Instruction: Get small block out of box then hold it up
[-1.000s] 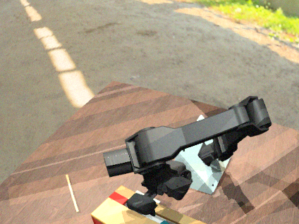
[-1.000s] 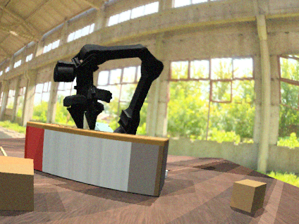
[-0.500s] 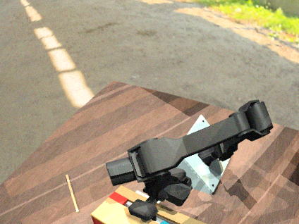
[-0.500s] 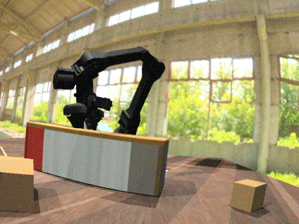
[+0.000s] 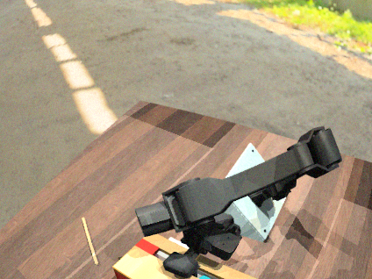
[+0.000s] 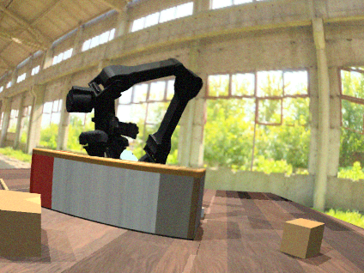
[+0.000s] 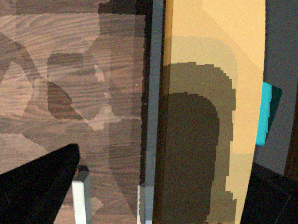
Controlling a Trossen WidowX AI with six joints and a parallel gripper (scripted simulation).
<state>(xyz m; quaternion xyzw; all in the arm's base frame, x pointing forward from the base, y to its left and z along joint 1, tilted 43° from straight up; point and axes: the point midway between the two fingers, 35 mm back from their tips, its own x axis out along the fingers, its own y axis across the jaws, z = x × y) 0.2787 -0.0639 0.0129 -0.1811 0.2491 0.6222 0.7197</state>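
My gripper tip is now 5 cm short of the teal block and 2 cm to the right of it. From my gripper tip the other things lie so: box: 4 cm ahead, 4 cm to the left, 2 cm below; then thin wooden stick: 2 cm ahead, 34 cm to the right, 8 cm below.
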